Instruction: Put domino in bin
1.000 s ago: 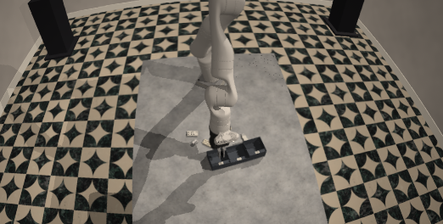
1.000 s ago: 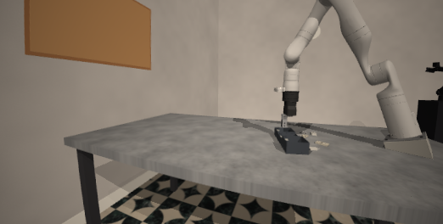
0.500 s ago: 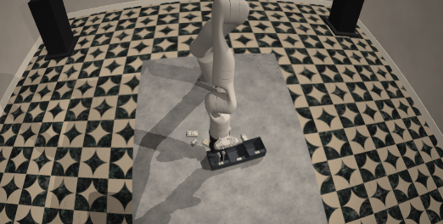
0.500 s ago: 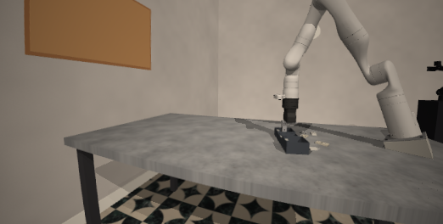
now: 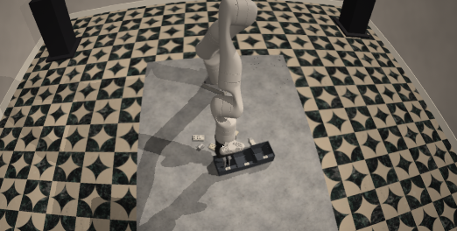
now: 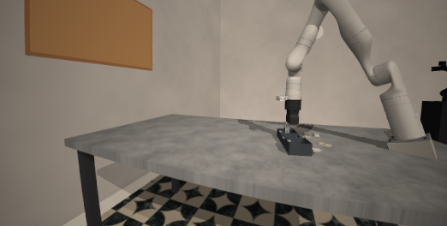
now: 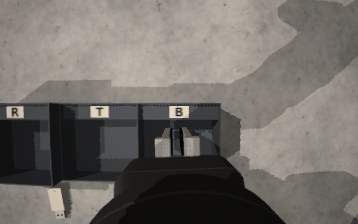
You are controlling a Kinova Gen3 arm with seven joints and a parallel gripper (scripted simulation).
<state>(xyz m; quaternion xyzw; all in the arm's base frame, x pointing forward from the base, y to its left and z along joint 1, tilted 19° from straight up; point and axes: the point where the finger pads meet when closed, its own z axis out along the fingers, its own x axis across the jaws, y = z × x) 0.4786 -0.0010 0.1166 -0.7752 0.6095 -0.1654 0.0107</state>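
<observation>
The three-compartment bin lies 8 cm to the left of my hand, 2 cm behind it and 1 cm below it. From my hand the other things lie so: domino (10 cm behind, 4 cm to the right, 3 cm below).
</observation>
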